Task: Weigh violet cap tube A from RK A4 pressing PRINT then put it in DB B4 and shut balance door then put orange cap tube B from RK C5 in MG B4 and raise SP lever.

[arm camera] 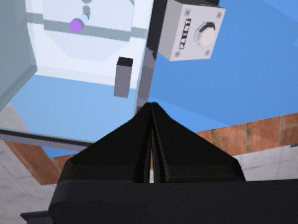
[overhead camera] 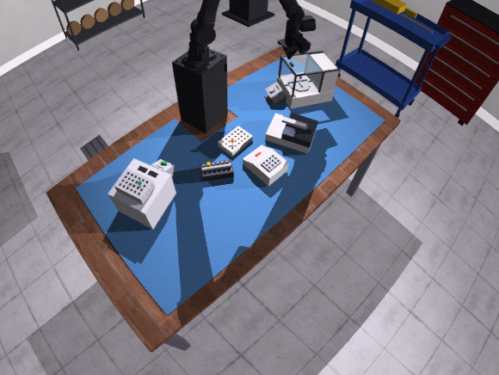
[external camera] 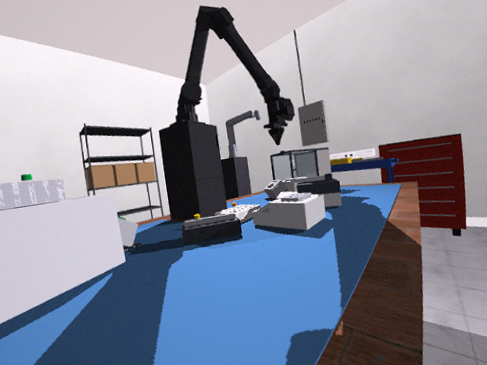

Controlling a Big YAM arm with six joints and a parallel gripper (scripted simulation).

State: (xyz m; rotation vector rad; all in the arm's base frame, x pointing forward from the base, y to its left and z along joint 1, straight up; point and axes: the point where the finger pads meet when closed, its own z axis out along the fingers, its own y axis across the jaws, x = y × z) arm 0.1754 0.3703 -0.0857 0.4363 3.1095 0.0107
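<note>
The print key lies 3 cm behind my hand, 6 cm to the right of it and 19 cm below it. Also, from my hand: tube rack RK (5 cm ahead, 38 cm to the right, 24 cm below); then violet-capped tube (4 cm ahead, 7 cm to the left, 15 cm below); then SP lever (20 cm ahead, 17 cm to the right, 17 cm below).
</note>
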